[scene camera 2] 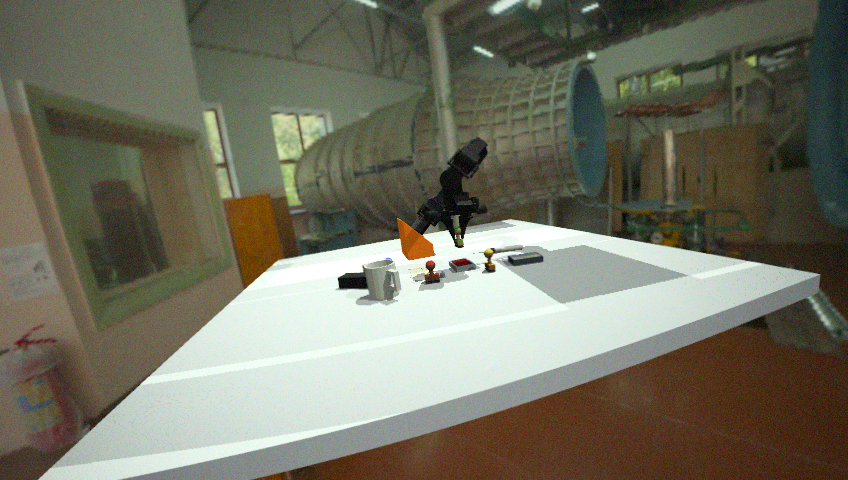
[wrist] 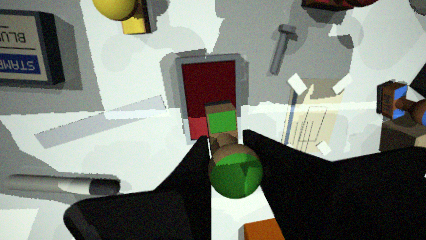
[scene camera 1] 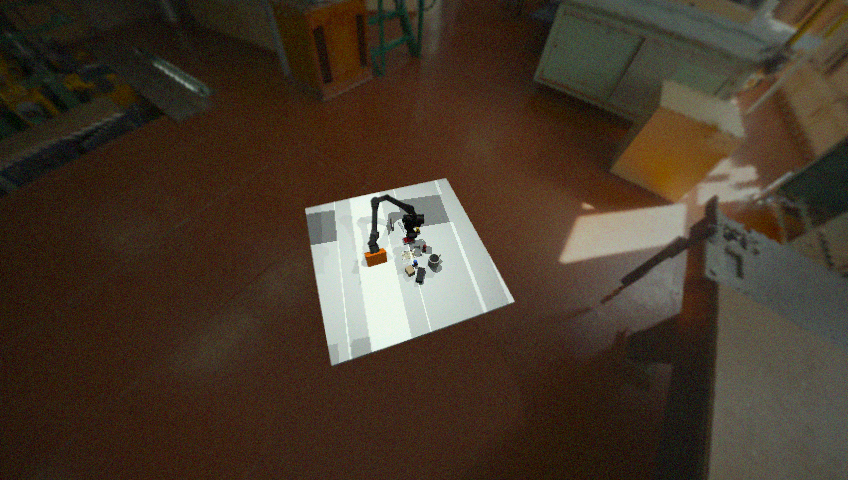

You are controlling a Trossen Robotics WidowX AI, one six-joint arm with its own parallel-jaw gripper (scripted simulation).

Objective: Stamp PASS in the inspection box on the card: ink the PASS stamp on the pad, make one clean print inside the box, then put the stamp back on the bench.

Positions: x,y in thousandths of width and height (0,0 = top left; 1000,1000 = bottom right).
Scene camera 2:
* my gripper: 541,499
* grey mug: 452,586
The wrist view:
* my gripper: 529,581
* green-knobbed stamp: 553,715
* pen: 238,781
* cream card: 736,440
